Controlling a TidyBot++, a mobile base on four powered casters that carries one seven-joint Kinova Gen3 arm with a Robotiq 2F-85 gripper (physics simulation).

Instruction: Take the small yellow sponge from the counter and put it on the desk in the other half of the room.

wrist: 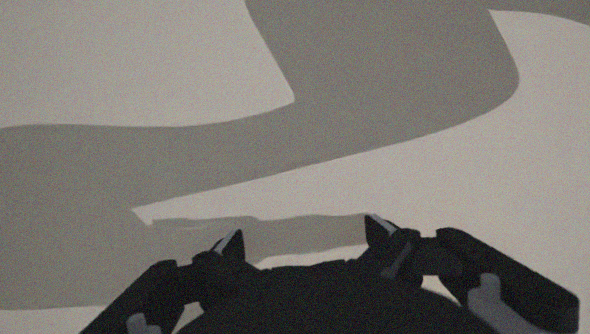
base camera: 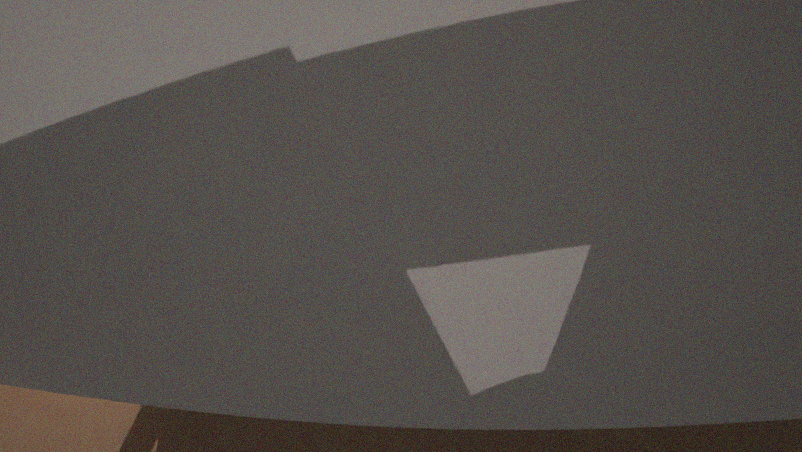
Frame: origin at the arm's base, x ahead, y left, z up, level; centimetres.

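Seen in the pictures: gripper, fingertip midpoint: [wrist: 304,236].
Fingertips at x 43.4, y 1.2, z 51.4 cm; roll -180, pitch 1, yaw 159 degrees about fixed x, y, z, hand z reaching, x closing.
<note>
Offsets run from my fingertips to a thing's middle. "*": to the spot under its first point. Level surfaces: height alone.
My gripper [wrist: 304,236] is open at the bottom of the wrist view, with its two black fingers wide apart. Between the fingertips show a pale surface and a band of shadow. The pale, plain surface @[dz -0.1 cm] [wrist: 125,65] under the gripper looks like the counter top. The yellow sponge does not show in the wrist view or in the base camera view; the black gripper body hides part of the surface at the bottom of the wrist view. The desk cannot be made out in either view.
Broad shadows cross the pale surface in the wrist view. In the base camera view a large dark grey face @[* dx -24.0, dy +0.9, dz -64.0 cm] [base camera: 280,224] fills most of the picture, with a lighter four-sided patch @[* dx -24.7, dy -4.3, dz -67.6 cm] [base camera: 499,320] on it. A dark brown strip [base camera: 393,440] and a tan patch @[* dx -17.1, dy +28.3, dz -91.1 cm] [base camera: 56,421] lie along the bottom.
</note>
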